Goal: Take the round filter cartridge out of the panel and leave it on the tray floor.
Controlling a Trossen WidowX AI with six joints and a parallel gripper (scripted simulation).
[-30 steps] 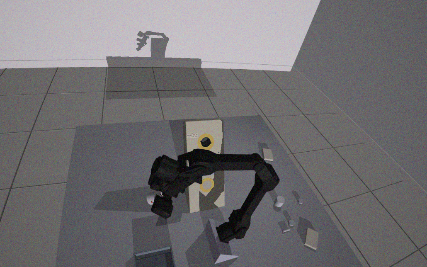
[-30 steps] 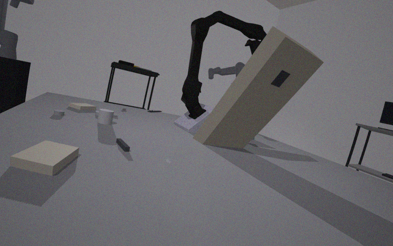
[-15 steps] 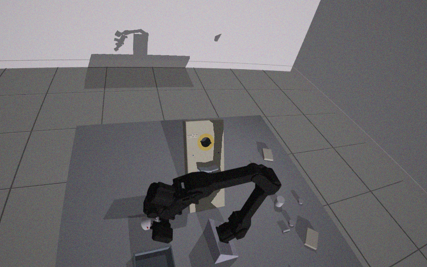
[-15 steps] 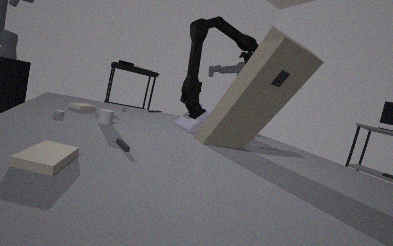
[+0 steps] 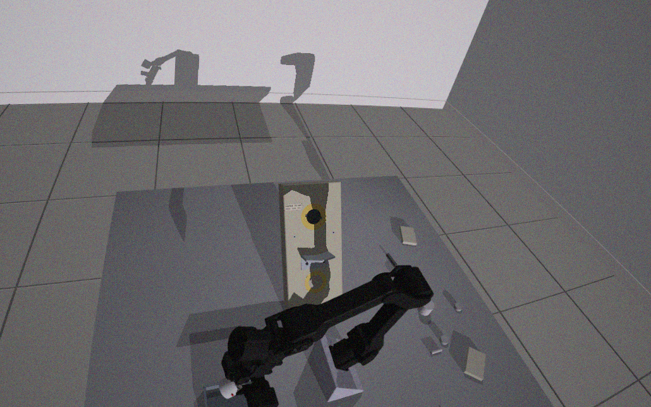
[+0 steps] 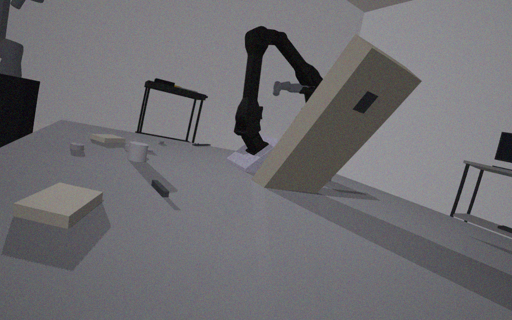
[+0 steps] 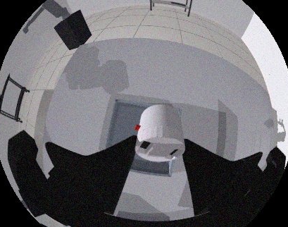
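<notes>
Now: the grey tray 130 mm below my gripper tip and 30 mm behind it. Also, from my gripper tip: dark bar (630 mm to the right, 380 mm ahead, 140 mm below); then round white filter cartridge (right at my gripper tip).
</notes>
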